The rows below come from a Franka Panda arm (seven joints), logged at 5 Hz.
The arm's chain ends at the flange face. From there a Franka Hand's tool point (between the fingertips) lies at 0.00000 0.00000 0.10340 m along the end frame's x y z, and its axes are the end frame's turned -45 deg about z.
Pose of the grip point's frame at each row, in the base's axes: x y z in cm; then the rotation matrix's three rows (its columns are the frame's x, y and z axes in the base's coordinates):
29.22 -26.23 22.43; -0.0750 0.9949 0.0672; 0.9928 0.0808 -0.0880; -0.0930 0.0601 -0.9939
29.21 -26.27 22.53; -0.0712 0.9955 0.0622; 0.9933 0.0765 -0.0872; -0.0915 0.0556 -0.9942
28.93 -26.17 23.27; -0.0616 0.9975 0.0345; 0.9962 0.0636 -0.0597; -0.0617 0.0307 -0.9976
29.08 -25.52 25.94; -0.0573 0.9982 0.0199; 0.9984 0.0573 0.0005; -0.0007 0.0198 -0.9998
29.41 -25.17 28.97; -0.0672 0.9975 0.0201; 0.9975 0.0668 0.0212; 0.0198 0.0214 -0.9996
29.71 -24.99 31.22; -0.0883 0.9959 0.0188; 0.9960 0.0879 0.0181; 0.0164 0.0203 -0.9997
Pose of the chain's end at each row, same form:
28.53 -25.32 32.71; 0.6505 0.7565 0.0672; 0.7591 -0.6449 -0.0880; -0.0233 0.1083 -0.9939
28.57 -25.37 32.81; 0.6536 0.7543 0.0622; 0.7565 -0.6483 -0.0872; -0.0254 0.1040 -0.9942
28.57 -25.55 33.59; 0.6618 0.7489 0.0345; 0.7494 -0.6594 -0.0597; -0.0219 0.0653 -0.9976
28.87 -25.53 36.28; 0.6653 0.7464 0.0199; 0.7465 -0.6655 0.0005; 0.0135 0.0145 -0.9998
29.20 -25.39 39.31; 0.6578 0.7529 0.0201; 0.7526 -0.6581 0.0212; 0.0291 0.0011 -0.9996
29.52 -25.18 41.56; 0.6418 0.7666 0.0188; 0.7664 -0.6421 0.0181; 0.0260 0.0028 -0.9997

